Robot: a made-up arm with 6 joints.
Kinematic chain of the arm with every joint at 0, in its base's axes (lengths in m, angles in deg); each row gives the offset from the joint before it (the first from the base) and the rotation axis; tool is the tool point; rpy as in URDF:
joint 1: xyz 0 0 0.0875 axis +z
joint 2: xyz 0 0 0 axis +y
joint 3: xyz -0.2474 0 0.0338 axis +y
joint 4: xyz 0.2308 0 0.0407 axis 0.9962 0 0.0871
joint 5: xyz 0 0 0 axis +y
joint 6: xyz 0.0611 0 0.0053 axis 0.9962 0 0.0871
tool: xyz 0 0 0 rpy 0 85 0
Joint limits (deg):
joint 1: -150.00..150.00
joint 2: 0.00..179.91
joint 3: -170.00..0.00
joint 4: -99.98..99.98
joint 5: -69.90..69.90
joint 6: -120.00..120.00
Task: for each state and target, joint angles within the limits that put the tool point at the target. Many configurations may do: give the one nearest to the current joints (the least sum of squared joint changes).
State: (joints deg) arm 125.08 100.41 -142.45 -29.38 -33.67 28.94
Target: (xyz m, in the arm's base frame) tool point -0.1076 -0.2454 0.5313
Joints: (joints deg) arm 72.87 59.66 -170.00 -35.81 -58.42 28.94
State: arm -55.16 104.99 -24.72 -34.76 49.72 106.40
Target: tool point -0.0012 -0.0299 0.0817
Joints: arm -53.14 81.68 0.00 -19.15 69.90 106.40
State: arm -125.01 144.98 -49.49 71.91 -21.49 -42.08
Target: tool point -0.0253 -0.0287 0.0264
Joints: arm -150.00 113.90 0.00 29.51 23.79 -42.08
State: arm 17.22 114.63 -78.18 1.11 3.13 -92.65
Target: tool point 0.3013 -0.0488 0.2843
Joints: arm -9.21 85.72 -67.91 0.48 6.73 -92.65
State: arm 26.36 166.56 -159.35 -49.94 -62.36 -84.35
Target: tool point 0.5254 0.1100 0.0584
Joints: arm 9.11 174.77 -157.28 -46.69 -34.81 -84.35
